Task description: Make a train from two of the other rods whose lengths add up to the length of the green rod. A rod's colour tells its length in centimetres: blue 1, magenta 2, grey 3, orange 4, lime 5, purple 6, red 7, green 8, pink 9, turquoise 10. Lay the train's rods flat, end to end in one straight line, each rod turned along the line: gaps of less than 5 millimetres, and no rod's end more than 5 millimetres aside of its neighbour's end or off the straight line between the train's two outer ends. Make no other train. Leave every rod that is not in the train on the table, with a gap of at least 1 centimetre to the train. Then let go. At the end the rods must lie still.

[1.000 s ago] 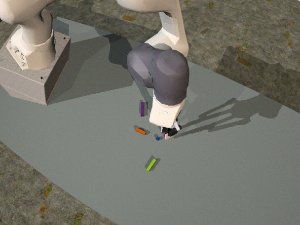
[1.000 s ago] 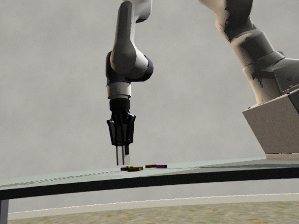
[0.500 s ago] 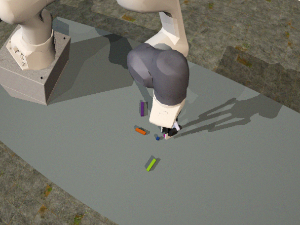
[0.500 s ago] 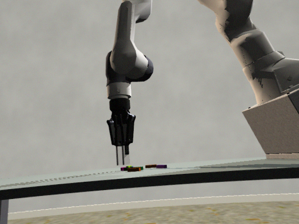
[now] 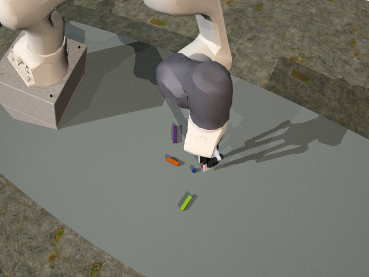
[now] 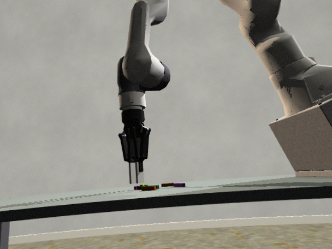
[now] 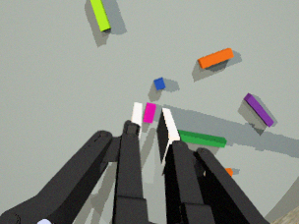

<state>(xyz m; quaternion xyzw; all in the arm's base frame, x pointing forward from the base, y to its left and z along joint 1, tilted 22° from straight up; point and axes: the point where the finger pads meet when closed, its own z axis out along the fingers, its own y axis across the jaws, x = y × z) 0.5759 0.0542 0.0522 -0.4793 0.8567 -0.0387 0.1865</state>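
My gripper is now 50 mm above the magenta rod. From my hand the other things lie so: lime rod: 10 mm ahead, 130 mm to the right, 50 mm below; blue rod: 20 mm behind, 30 mm to the right, 50 mm below; green rod: 50 mm behind, 50 mm to the left, 50 mm below.
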